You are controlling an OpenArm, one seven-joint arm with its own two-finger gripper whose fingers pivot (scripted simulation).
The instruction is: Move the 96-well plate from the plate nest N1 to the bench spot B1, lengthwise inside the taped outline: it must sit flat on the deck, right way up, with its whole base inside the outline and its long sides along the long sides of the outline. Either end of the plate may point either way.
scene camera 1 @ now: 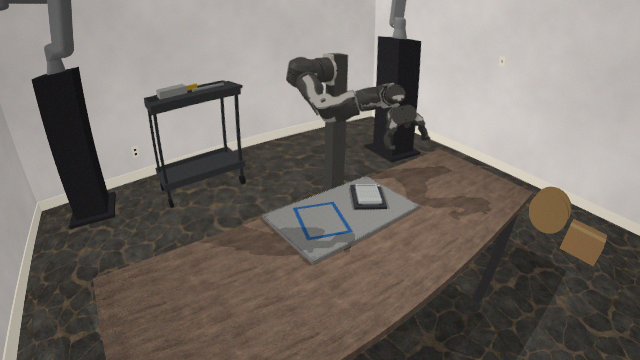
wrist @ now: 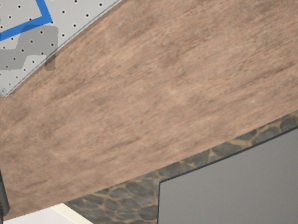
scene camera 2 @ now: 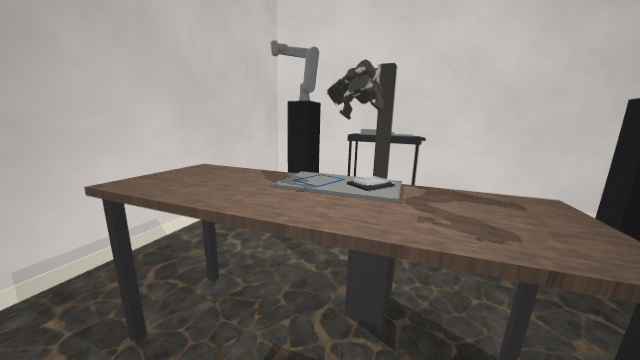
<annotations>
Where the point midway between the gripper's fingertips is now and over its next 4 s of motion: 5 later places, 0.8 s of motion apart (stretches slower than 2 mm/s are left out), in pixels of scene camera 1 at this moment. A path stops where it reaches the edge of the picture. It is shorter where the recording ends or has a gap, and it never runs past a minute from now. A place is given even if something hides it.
The gripper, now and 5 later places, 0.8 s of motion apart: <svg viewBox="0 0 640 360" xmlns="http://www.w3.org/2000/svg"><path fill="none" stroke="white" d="M409 144L400 151L391 157L379 166L372 170L368 174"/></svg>
</annotations>
